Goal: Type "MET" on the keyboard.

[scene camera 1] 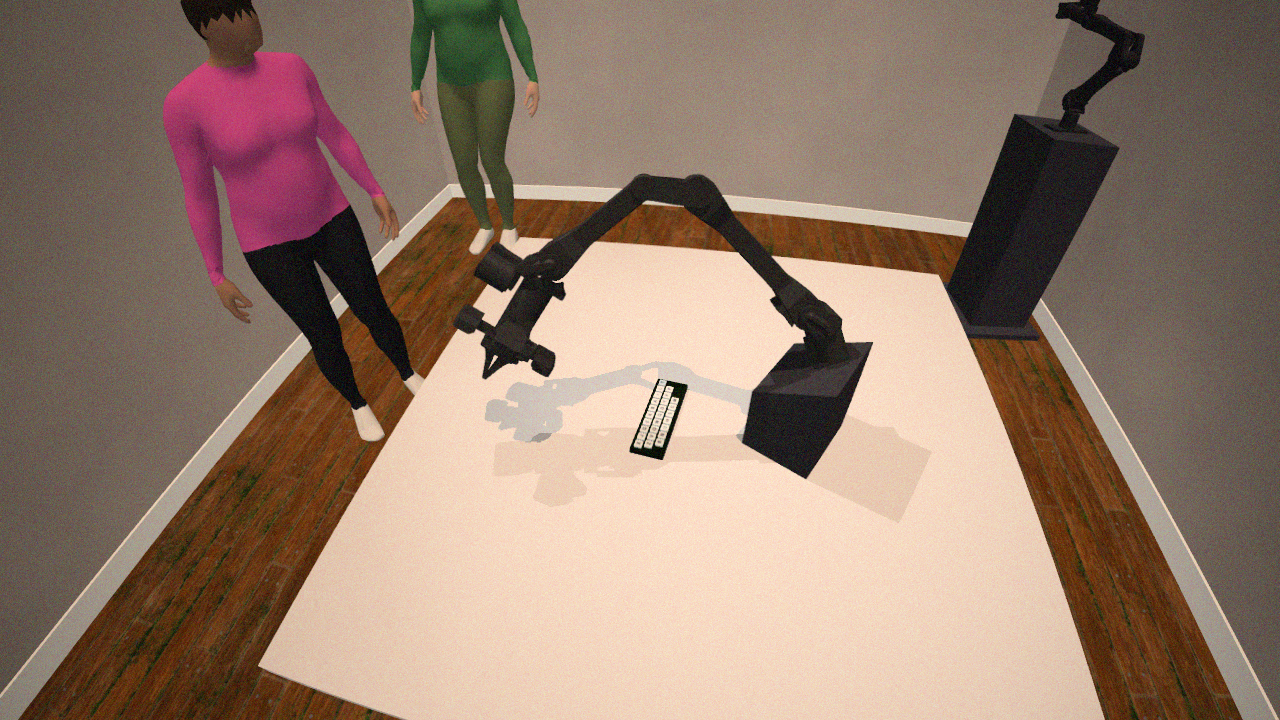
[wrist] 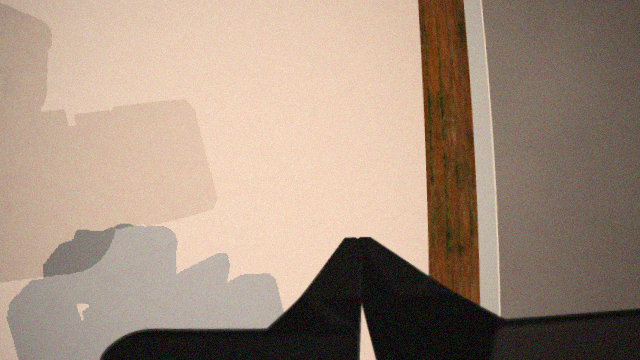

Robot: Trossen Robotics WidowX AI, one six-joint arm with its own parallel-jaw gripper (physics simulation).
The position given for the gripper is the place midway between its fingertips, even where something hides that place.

In view: the gripper (scene camera 1: 484,378).
The gripper shows as well in the wrist view (wrist: 356,250).
